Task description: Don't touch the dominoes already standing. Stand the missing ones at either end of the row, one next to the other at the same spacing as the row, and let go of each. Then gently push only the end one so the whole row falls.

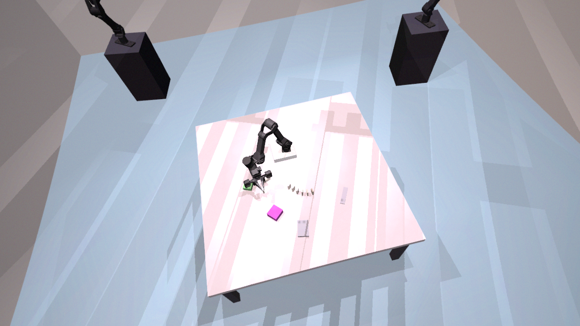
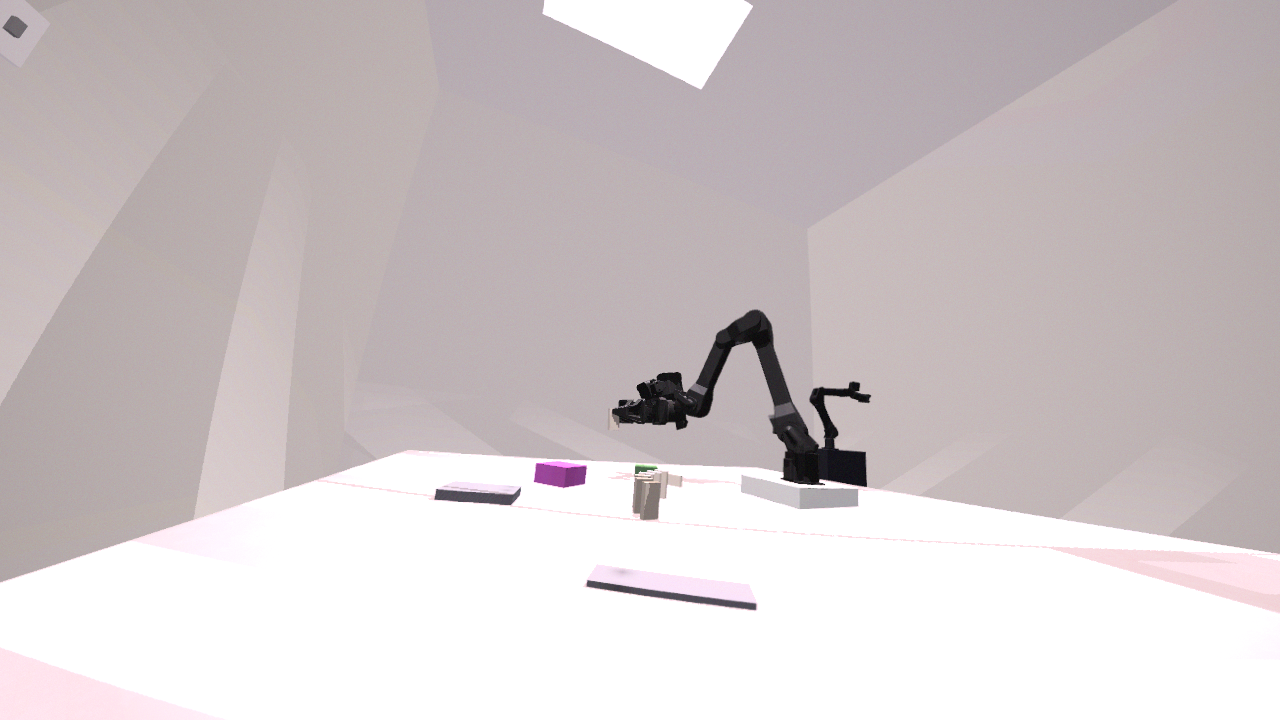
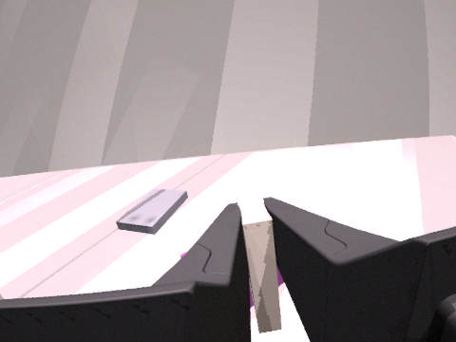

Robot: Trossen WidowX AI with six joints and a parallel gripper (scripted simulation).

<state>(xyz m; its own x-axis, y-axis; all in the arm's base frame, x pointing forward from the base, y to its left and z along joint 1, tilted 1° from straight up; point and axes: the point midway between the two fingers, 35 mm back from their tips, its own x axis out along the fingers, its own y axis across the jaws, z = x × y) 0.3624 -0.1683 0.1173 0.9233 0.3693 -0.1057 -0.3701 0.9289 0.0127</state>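
My gripper tip is 10 cm short of the magenta block, 6 cm to the right of it and 14 cm above it. Round my gripper tip: flat plate (21 cm ahead, 23 cm to the left, 15 cm below); then flat strip (1 cm ahead, 52 cm to the left, 16 cm below); then green block (12 cm behind, 12 cm to the right, 14 cm below).
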